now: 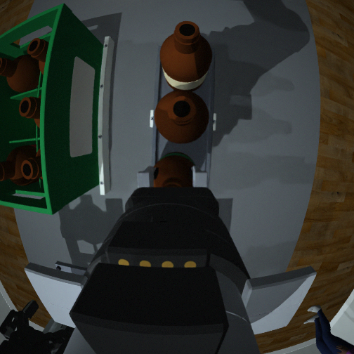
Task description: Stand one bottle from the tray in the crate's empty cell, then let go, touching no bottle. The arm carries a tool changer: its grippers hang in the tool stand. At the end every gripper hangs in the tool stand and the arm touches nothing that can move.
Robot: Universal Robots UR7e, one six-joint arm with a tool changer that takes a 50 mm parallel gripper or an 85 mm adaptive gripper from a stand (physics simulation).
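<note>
My gripper (pixel 173 177) points down over the near end of the tray, with its two light fingers shut on the nearest brown bottle (pixel 172 167). The gripper body hides much of that bottle; a green band shows at its far side. Behind it in the grey tray (pixel 199 147) stand a middle brown bottle (pixel 181 125) and a far brown bottle (pixel 186 57) with a cream band. The green crate (pixel 75 172) stands at the left with several brown bottles in it. Its left part is cut off, so I cannot tell which cell is empty. The tool stand cannot be made out clearly.
A white strip (pixel 104 125) runs along the crate's right side. Small white brackets (pixel 152 118) (pixel 214 121) sit at the tray's sides. Light grey plates (pixel 55 295) (pixel 280 295) show at both sides below. Black machinery (pixel 22 325) shows at the lower left. Wood floor lies at the right.
</note>
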